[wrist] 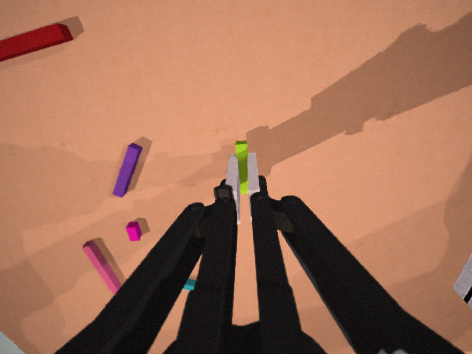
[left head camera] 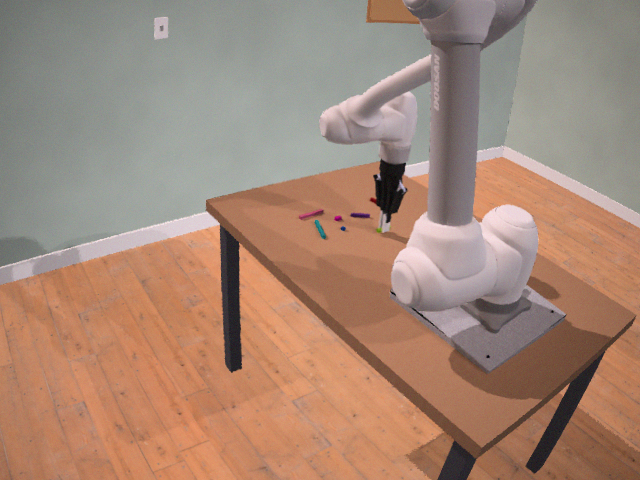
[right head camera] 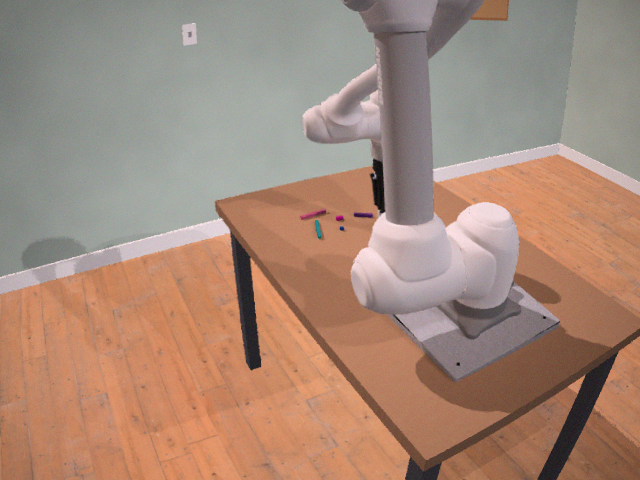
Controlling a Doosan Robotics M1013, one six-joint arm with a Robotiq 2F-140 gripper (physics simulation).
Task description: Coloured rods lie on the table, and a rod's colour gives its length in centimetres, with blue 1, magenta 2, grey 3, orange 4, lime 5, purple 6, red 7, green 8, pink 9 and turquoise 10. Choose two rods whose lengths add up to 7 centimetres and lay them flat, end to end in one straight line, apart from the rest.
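Frame: origin at the arm's base, x ahead, y left, z up, level; centimetres.
Seen in the pictures: gripper, fingertip midpoint: (wrist: 243,166) (left head camera: 383,230); arm's base at its link origin: (left head camera: 488,301) (right head camera: 474,305).
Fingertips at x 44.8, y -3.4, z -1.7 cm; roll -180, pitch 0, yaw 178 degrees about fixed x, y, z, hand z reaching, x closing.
Offsets run from my fingertips to a thing's top centre. Level surfaces: height alone.
My gripper (left head camera: 384,226) (wrist: 243,166) is shut on the lime rod @[dx +0.0, dy +0.0, dz +0.8 cm] (left head camera: 379,230) (wrist: 241,146), low at the table; whether the rod touches it I cannot tell. In the right head view the arm hides the fingertips and this rod. The magenta rod @[dx +13.8, dy +7.0, dz +0.0 cm] (left head camera: 338,218) (right head camera: 339,218) (wrist: 133,231) lies left of the gripper, near the blue rod @[dx +7.8, dy +9.8, dz +0.0 cm] (left head camera: 342,228) (right head camera: 341,228), which does not show in the wrist view. The purple rod @[dx +11.7, dy -0.7, dz +0.0 cm] (left head camera: 360,215) (right head camera: 362,214) (wrist: 128,170) lies between magenta and gripper. The red rod @[dx +15.6, dy -12.3, dz +0.0 cm] (left head camera: 373,199) (wrist: 35,41) lies behind the gripper, partly hidden in the left head view.
The pink rod @[dx +20.2, dy +12.8, dz +0.0 cm] (left head camera: 311,213) (right head camera: 313,214) (wrist: 102,267) and the turquoise rod @[dx +11.1, dy +16.2, dz +0.0 cm] (left head camera: 320,229) (right head camera: 317,229) (wrist: 189,284) lie farther left on the table @[dz -1.1 cm] (left head camera: 330,289) (right head camera: 341,330). The robot's base plate (left head camera: 488,356) (right head camera: 457,369) is at the near right.
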